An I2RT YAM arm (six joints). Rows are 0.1 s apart.
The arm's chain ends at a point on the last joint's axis. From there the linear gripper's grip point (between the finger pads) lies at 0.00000 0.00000 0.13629 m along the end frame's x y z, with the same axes.
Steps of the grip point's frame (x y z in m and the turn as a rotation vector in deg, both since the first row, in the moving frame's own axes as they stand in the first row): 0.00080 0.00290 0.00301 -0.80 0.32 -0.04; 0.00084 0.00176 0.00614 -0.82 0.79 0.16; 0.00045 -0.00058 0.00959 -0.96 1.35 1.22; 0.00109 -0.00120 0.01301 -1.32 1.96 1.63; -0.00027 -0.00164 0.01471 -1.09 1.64 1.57; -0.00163 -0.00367 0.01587 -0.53 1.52 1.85; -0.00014 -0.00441 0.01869 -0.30 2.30 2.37
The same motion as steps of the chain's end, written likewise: 0.00004 0.00100 0.00303 -0.80 0.32 -0.04; -0.00104 -0.00019 0.00617 -0.82 0.79 0.16; -0.00274 -0.00290 0.00965 -0.96 1.35 1.22; -0.00353 -0.00440 0.01313 -1.32 1.96 1.63; -0.00413 -0.00429 0.01479 -1.09 1.64 1.57; -0.00522 -0.00499 0.01592 -0.53 1.52 1.85; -0.00559 -0.00524 0.01880 -0.30 2.30 2.37
